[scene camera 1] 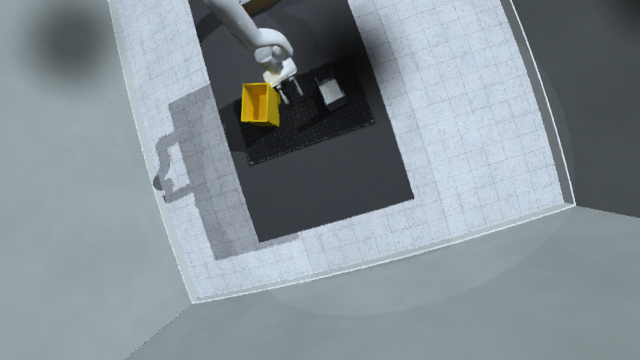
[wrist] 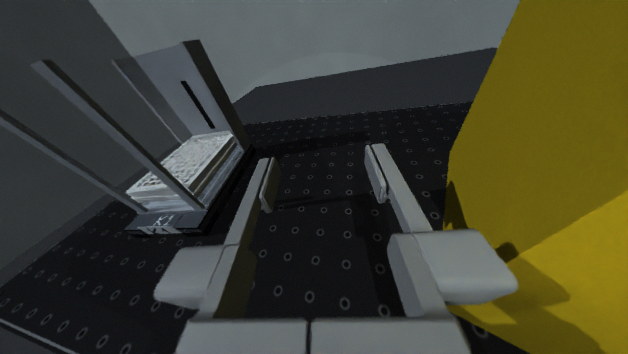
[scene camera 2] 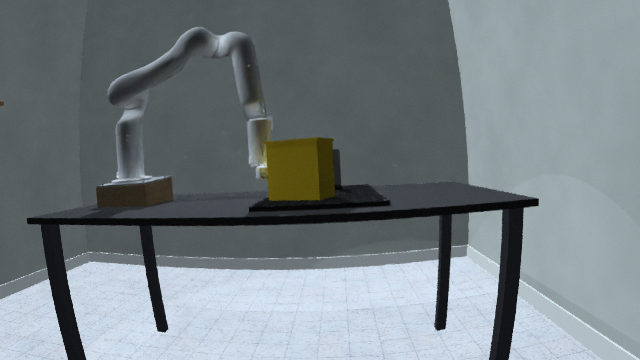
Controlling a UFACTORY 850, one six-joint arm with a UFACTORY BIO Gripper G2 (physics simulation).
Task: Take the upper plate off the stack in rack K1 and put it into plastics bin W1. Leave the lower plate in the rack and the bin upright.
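Note:
Rack K1 [scene camera 1: 337, 104] [scene camera 2: 337, 167] [wrist: 169, 75] stands upright on the perforated board, with its slotted back wall and thin posts. The white upper plate [scene camera 1: 330, 90] [wrist: 187, 161] lies flat in it on the lower plate [wrist: 167, 202], whose edge shows in the wrist view. Yellow bin W1 [scene camera 1: 273, 111] [scene camera 2: 294, 170] [wrist: 540, 115] stands upright at the board's other end. My gripper [scene camera 1: 293, 98] [wrist: 322, 165] is shut to its narrowest, with a gap and nothing between the fingers. It is low between rack and bin, close beside the bin; in scene camera 2 the bin hides its fingers.
The black perforated board [scene camera 1: 310, 135] [scene camera 2: 367, 196] [wrist: 320, 190] lies on the dark table [scene camera 1: 330, 180] [scene camera 2: 450, 192]. The bin wall is close to my right finger in the wrist view, and the rack's posts rise to the left. The arm's brown base block [scene camera 2: 135, 192] stands at the table's other end.

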